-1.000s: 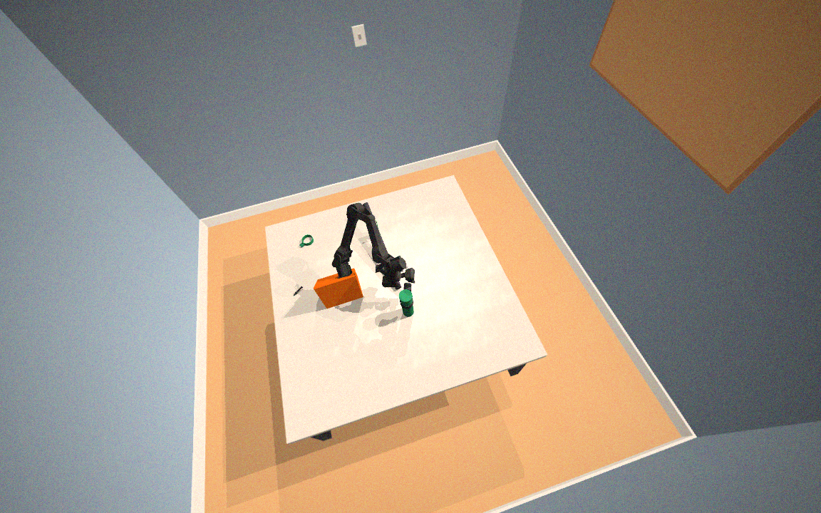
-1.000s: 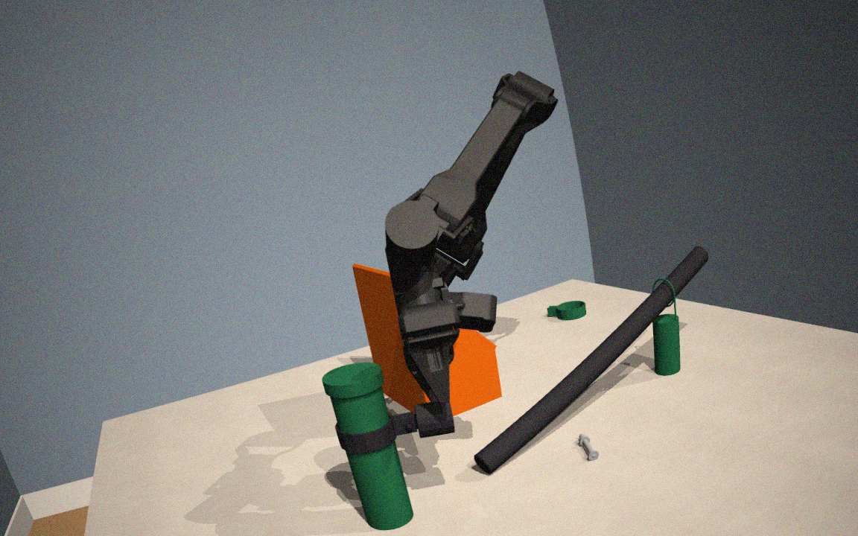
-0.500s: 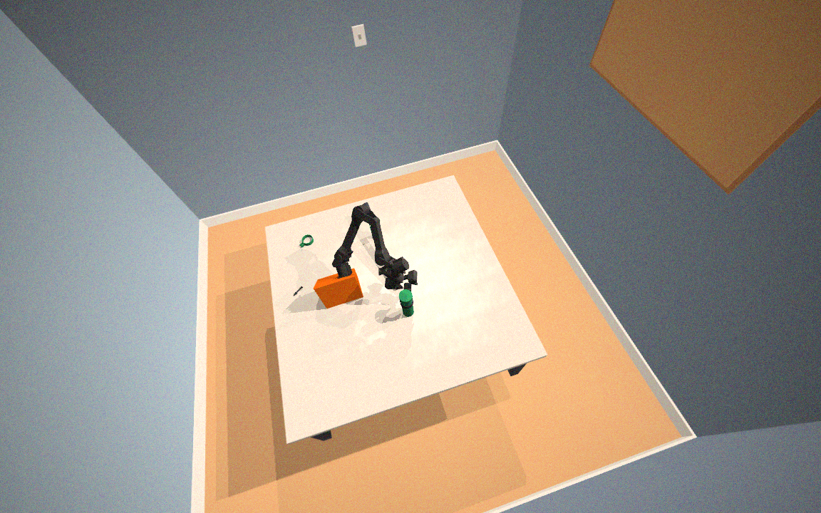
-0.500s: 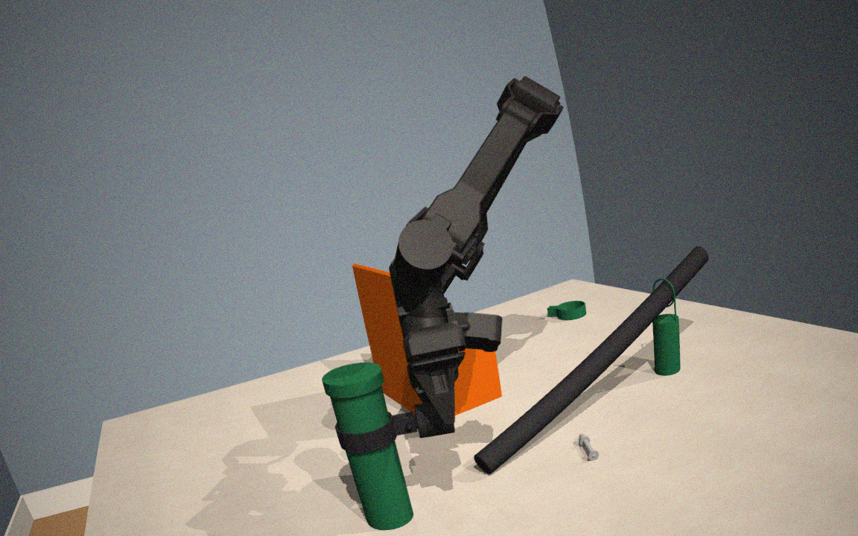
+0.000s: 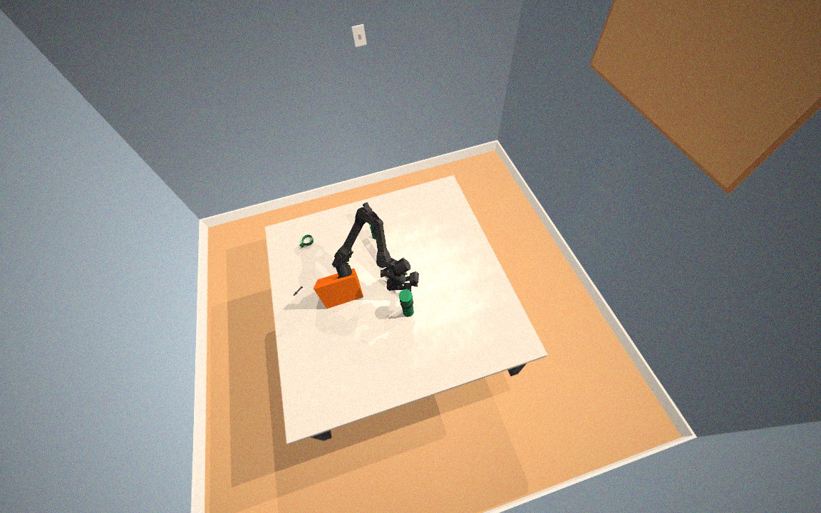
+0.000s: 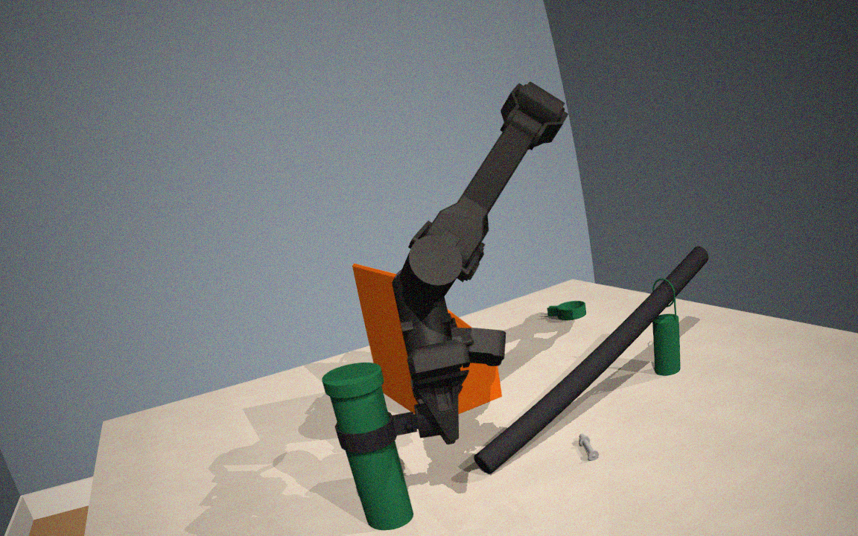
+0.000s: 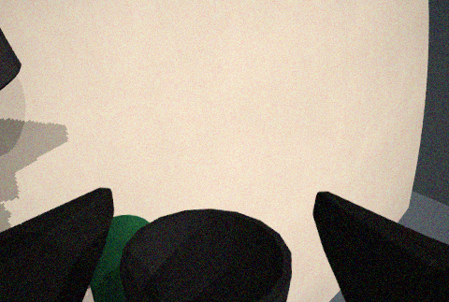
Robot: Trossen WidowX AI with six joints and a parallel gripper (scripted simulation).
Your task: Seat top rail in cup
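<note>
Now: gripper tip 20 mm past the small grey bolt, 190 mm to the right of it and 100 mm above it. Round my gripper tip: green band 580 mm behind, 490 mm to the left, 90 mm below; then small green post 150 mm behind, 450 mm to the left.
</note>
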